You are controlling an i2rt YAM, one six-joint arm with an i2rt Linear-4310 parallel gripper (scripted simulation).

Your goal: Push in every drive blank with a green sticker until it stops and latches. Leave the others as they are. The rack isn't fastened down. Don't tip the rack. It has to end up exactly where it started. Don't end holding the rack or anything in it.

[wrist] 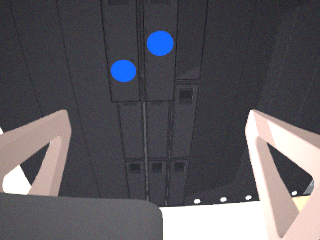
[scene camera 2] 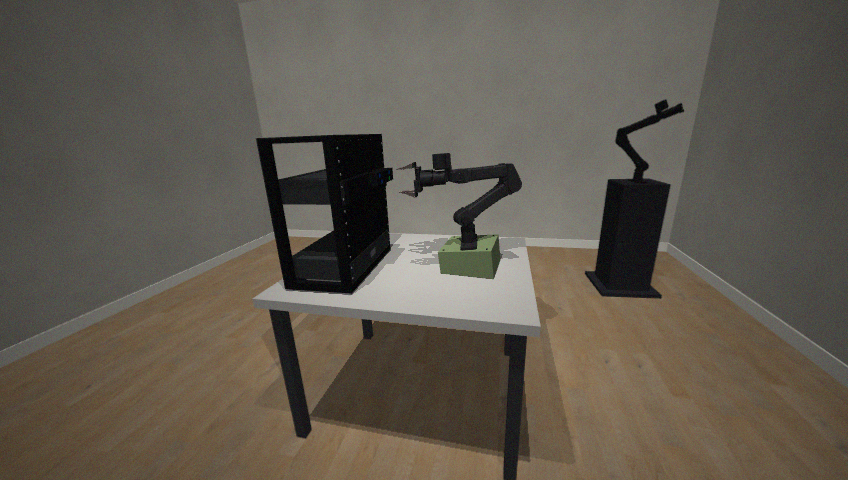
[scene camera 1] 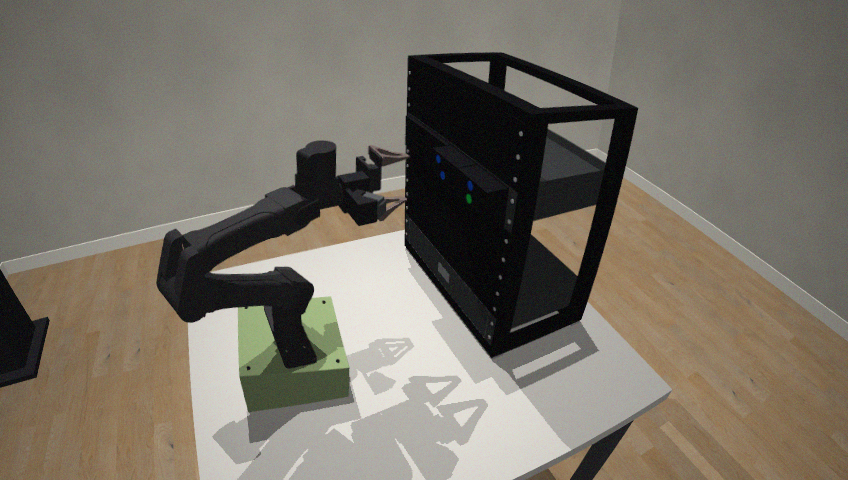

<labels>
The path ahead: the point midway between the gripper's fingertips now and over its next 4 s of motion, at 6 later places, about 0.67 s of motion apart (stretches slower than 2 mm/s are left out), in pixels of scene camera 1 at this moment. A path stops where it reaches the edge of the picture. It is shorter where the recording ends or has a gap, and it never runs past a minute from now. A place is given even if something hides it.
My gripper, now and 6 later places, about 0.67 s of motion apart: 407,177; 414,172; 424,179; 441,193; 451,201; 449,200; 449,205
</labels>
